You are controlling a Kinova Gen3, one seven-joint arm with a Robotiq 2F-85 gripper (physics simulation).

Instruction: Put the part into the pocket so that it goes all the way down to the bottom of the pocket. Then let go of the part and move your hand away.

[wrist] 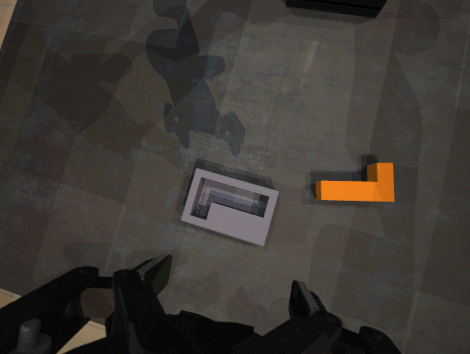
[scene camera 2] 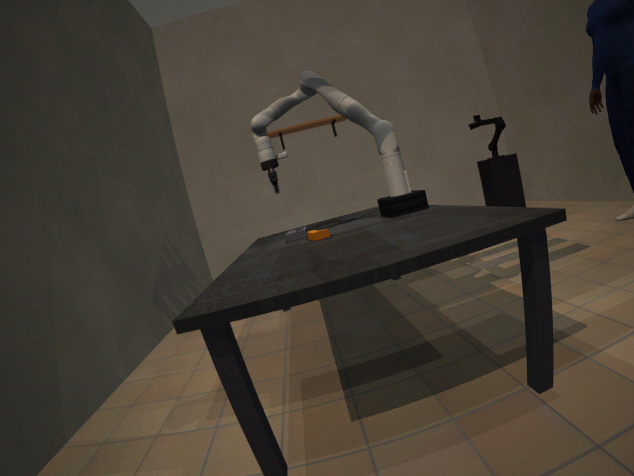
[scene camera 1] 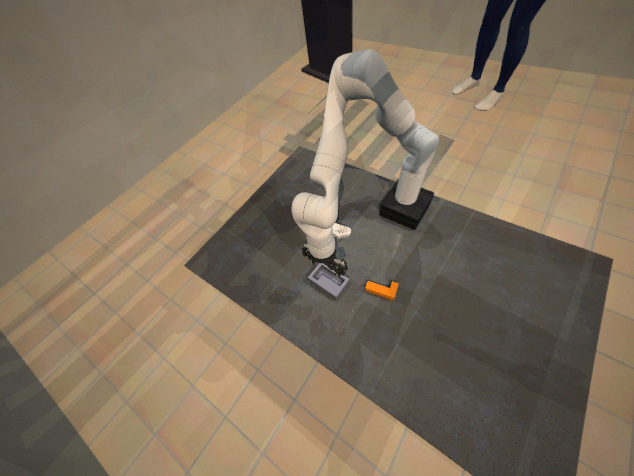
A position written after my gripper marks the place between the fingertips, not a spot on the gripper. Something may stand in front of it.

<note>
My gripper [wrist: 229, 281] is open and holds nothing. On the table rests an orange L-shaped part [wrist: 380, 184]. Further things: a grey block with L-shaped pocket [scene camera 1: 322, 276].
The grey block with L-shaped pocket also shows in the wrist view [wrist: 243, 210].
</note>
